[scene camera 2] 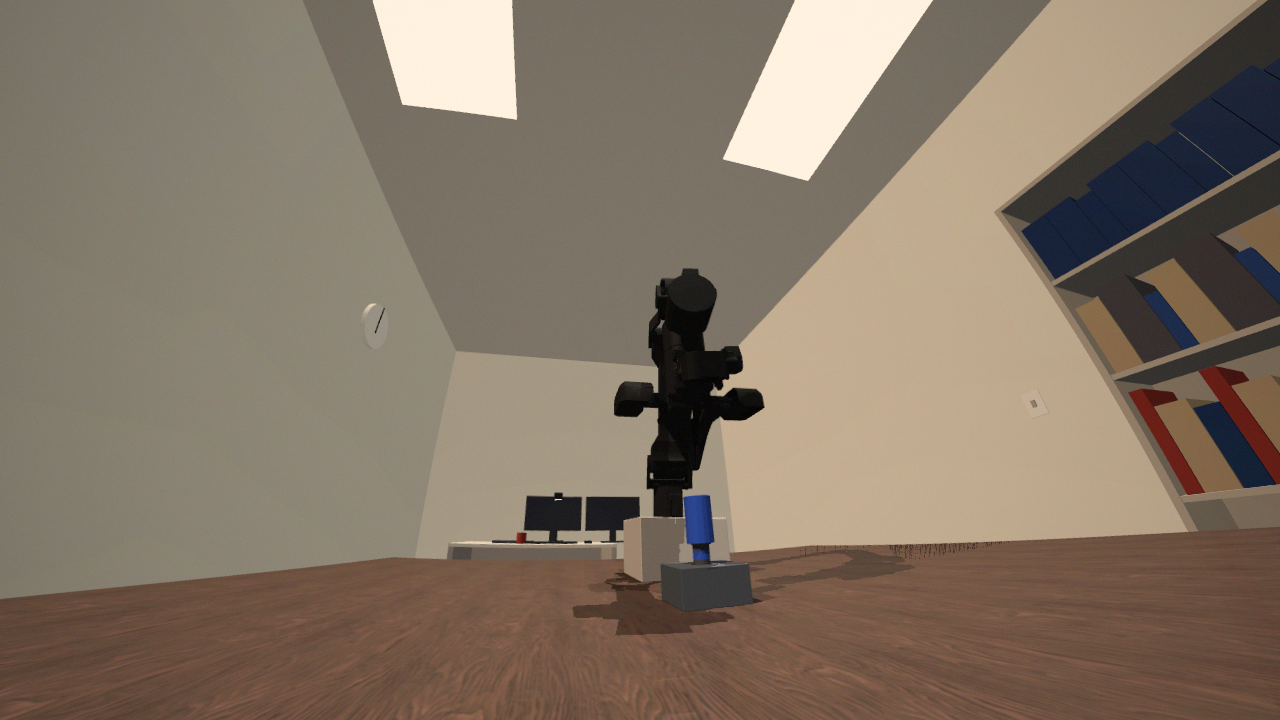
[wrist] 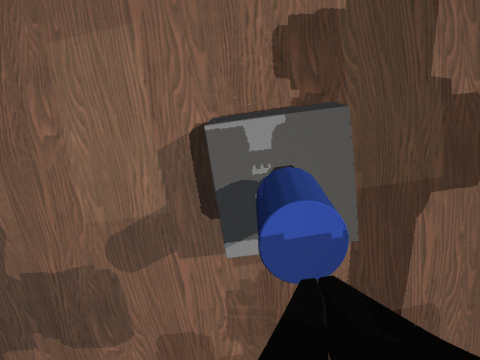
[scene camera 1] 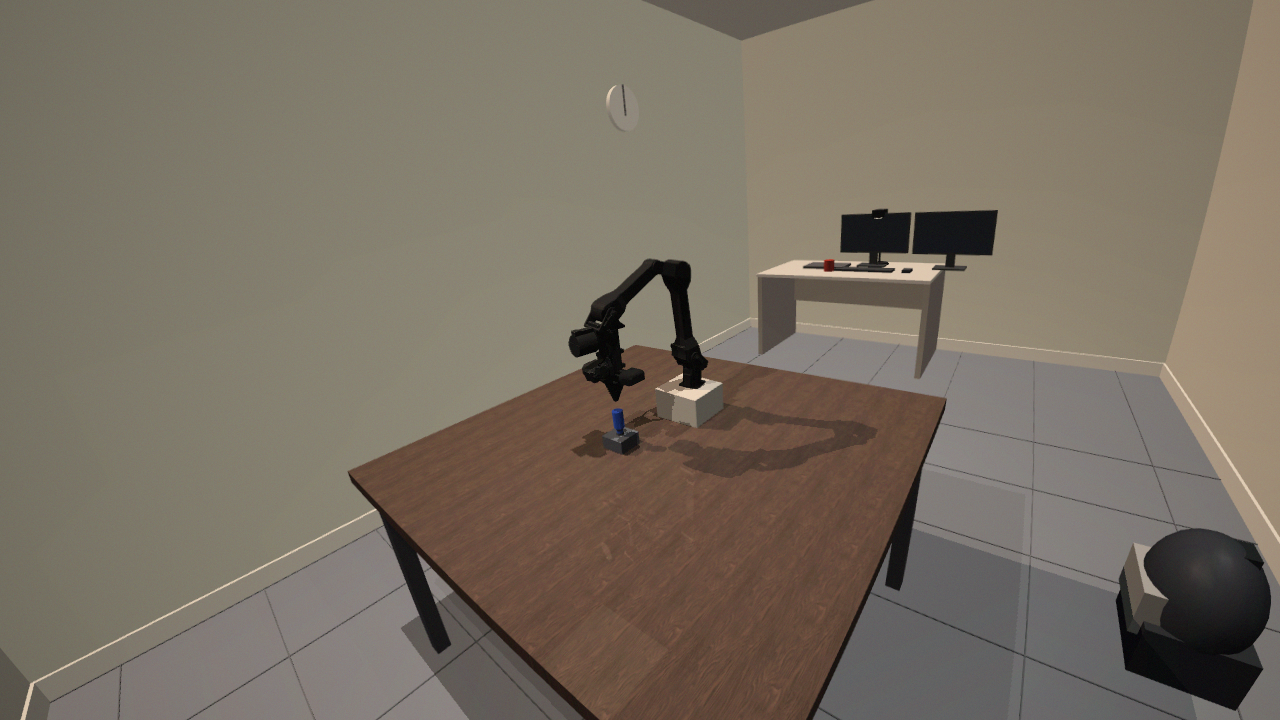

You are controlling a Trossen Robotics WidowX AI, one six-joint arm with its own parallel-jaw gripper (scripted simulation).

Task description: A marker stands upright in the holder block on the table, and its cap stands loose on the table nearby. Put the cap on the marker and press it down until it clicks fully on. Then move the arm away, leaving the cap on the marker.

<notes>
The gripper (scene camera 2: 694, 470) is shut and holds nothing. Further things: a blue cap (scene camera 2: 698, 514) and a holder block (scene camera 2: 691, 589).
The blue cap is seen too in the wrist view (wrist: 301, 235). The gripper also shows in the wrist view (wrist: 317, 293) and in scene camera 1 (scene camera 1: 616, 400). The holder block is seen too in the wrist view (wrist: 331, 104).
</notes>
